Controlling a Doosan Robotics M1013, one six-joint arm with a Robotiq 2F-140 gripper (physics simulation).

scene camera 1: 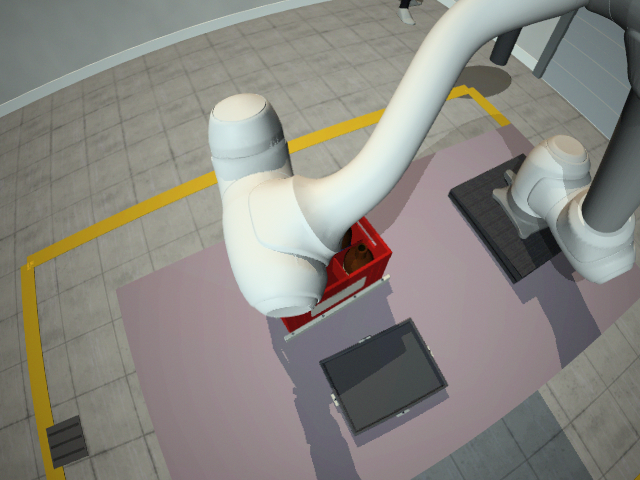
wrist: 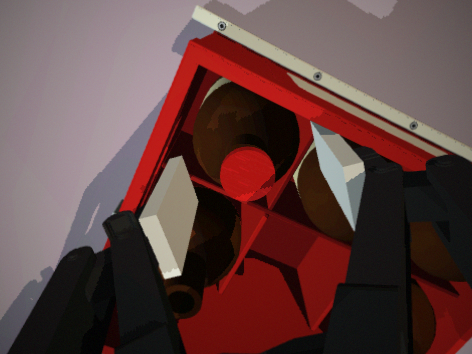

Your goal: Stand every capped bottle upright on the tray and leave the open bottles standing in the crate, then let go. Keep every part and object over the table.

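Places are measured from the arm's base along level axes (x left, y back, z up), in metres.
Where they show: gripper, fingertip midpoint: (wrist: 251, 162); arm's base, link origin: (scene camera 1: 527, 207).
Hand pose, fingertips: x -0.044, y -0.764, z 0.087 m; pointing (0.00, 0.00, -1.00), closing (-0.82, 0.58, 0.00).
Things, the pixels of their top centre, and the offset from my fingertips. "spot": a spot on its surface instead. Level surfaces: height alone.
- bottle with a red cap, top centre: (wrist: 247, 176) dx +0.001, dy -0.002, dz +0.021 m
- open-necked bottle, top centre: (wrist: 180, 302) dx +0.091, dy +0.019, dz +0.021 m
- open bottle, top centre: (scene camera 1: 361, 247) dx +0.048, dy +0.187, dz +0.021 m
- dark tray, surface spot: (scene camera 1: 387, 382) spot: dx +0.337, dy +0.159, dz -0.137 m
- pinkish table top, surface height: dz -0.142 m
The red crate (scene camera 1: 383, 262) (wrist: 235, 62) holds several brown bottles. A bottle with a red cap (wrist: 247, 172) stands in its corner compartment in the wrist view. An open-necked bottle (wrist: 220, 220) stands beside it, partly behind the left finger. Another bottle (wrist: 320, 195) is partly behind the right finger, its top hidden. More bottles show partly at the lower right. One open bottle (scene camera 1: 359, 259) shows in the scene view. My gripper (wrist: 251, 162) is part-open and empty, its fingers on either side of the red cap. The arm hides it in the scene view. The dark tray (scene camera 1: 387, 382) holds no bottle.
A pale strip (scene camera 1: 337, 308) (wrist: 317, 76) runs along the crate's long side. The tray has small pale brackets around it. The arm's base stands on a dark plate (scene camera 1: 485, 227) at the right of the pinkish table top (scene camera 1: 206, 351). The arm covers much of the crate.
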